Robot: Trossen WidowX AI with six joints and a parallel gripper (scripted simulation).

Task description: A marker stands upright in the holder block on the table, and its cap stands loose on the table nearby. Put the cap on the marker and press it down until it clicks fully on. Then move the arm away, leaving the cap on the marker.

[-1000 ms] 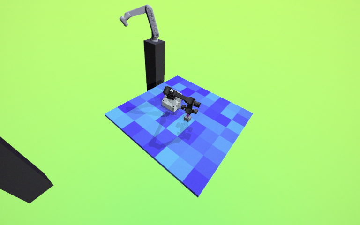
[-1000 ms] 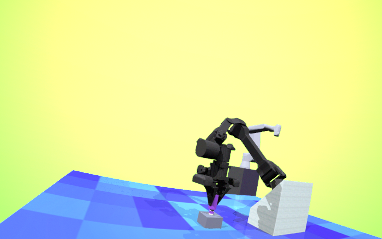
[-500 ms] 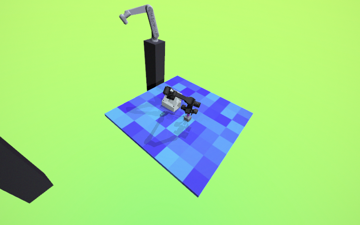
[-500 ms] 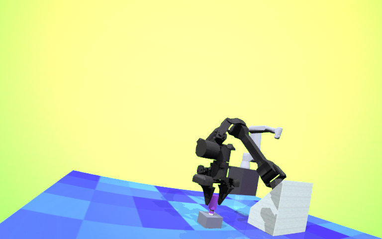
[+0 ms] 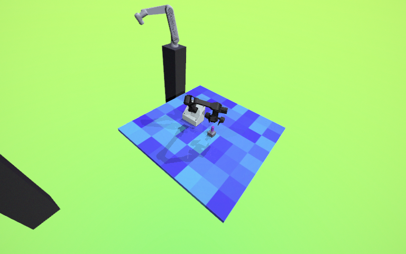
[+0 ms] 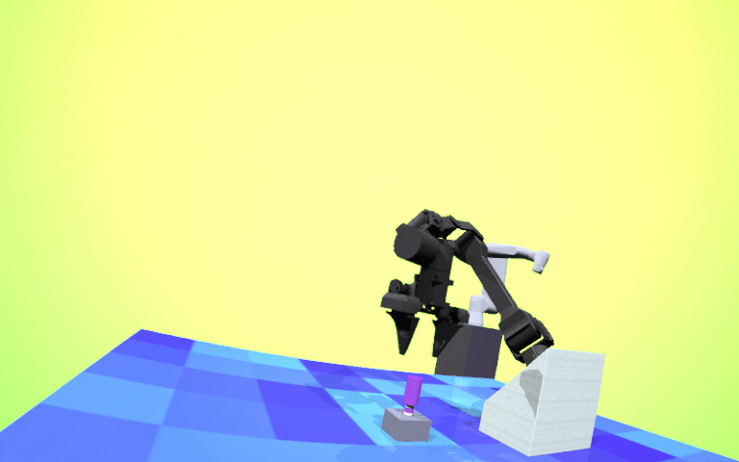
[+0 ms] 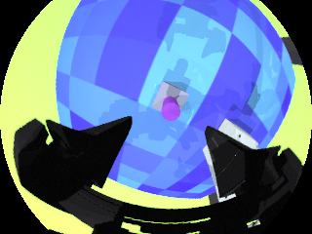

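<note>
The purple cap is 6 cm below my gripper tip. The rest, counted from my gripper tip: grey holder block (13 cm below).
</note>
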